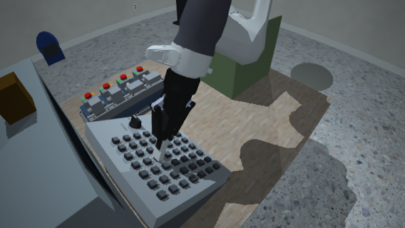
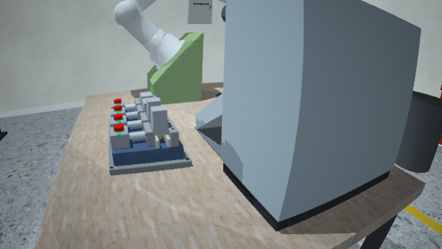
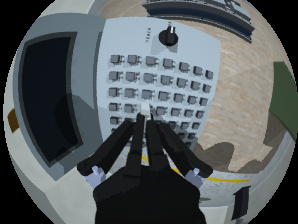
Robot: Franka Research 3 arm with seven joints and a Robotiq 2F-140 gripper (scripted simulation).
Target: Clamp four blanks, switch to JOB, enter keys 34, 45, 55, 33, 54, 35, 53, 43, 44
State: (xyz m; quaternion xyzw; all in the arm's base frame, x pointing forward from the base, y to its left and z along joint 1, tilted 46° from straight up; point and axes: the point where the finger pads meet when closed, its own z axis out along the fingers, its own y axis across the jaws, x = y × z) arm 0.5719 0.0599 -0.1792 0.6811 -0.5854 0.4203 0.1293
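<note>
The key is 4 cm to the left of my hand, 4 cm below it and 1 cm behind it. The rest, counted from my hand: grey keypad (8 cm below, 5 cm to the right, 1 cm ahead); black selector knob (16 cm to the right, 3 cm below, 2 cm behind).
</note>
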